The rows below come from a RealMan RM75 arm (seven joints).
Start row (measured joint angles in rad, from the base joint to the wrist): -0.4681 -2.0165 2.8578 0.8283 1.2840 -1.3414 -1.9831
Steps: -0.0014 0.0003 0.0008 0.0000 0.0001 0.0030 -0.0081; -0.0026 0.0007 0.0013 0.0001 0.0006 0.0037 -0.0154; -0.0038 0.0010 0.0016 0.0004 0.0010 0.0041 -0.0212; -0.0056 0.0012 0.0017 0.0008 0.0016 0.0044 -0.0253; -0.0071 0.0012 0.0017 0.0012 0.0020 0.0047 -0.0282; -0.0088 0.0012 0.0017 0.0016 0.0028 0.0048 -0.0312; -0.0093 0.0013 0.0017 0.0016 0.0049 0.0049 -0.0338; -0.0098 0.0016 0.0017 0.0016 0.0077 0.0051 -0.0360; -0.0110 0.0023 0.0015 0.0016 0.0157 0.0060 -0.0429; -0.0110 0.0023 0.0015 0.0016 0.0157 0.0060 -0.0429; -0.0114 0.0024 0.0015 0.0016 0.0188 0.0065 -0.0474; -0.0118 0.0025 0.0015 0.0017 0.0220 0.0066 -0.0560; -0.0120 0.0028 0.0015 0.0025 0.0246 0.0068 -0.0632; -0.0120 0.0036 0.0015 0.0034 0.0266 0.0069 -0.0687
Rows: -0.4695 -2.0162 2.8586 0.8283 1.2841 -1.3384 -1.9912; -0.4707 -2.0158 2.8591 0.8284 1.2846 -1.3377 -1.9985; -0.4719 -2.0155 2.8594 0.8287 1.2850 -1.3373 -2.0043; -0.4737 -2.0153 2.8595 0.8291 1.2856 -1.3370 -2.0084; -0.4752 -2.0153 2.8595 0.8295 1.2860 -1.3367 -2.0113; -0.4769 -2.0153 2.8595 0.8299 1.2868 -1.3366 -2.0143; -0.4774 -2.0152 2.8595 0.8299 1.2889 -1.3365 -2.0169; -0.4779 -2.0149 2.8595 0.8299 1.2917 -1.3363 -2.0191; -0.4791 -2.0142 2.8593 0.8299 1.2997 -1.3354 -2.0260; -0.4791 -2.0142 2.8593 0.8299 1.2997 -1.3354 -2.0260; -0.4795 -2.0141 2.8593 0.8299 1.3028 -1.3349 -2.0305; -0.4799 -2.0140 2.8593 0.8300 1.3060 -1.3348 -2.0391; -0.4801 -2.0137 2.8593 0.8308 1.3086 -1.3346 -2.0463; -0.4801 -2.0129 2.8593 0.8317 1.3106 -1.3345 -2.0518
